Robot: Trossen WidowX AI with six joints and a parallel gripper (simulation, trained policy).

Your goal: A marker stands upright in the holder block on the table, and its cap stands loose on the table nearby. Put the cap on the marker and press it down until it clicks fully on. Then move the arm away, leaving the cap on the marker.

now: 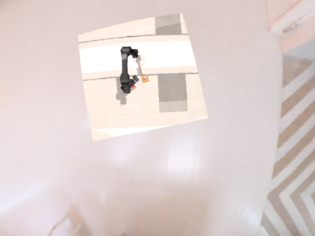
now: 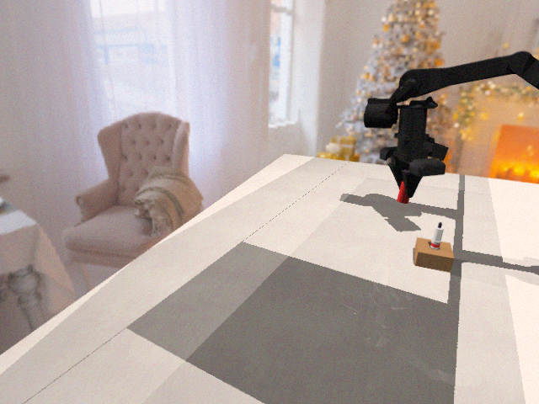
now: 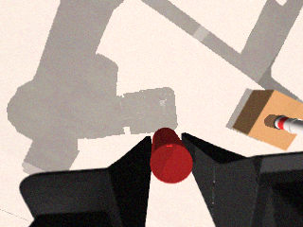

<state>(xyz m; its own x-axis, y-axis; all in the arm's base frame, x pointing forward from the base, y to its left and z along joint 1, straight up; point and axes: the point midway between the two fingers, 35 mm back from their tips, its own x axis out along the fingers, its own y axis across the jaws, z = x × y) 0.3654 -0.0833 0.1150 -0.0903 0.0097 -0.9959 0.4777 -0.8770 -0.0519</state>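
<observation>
My gripper tip is 60 mm past the holder block, 150 mm to the right of it and 70 mm above it. From my gripper tip the other things lie so: red cap: 10 mm above.
</observation>
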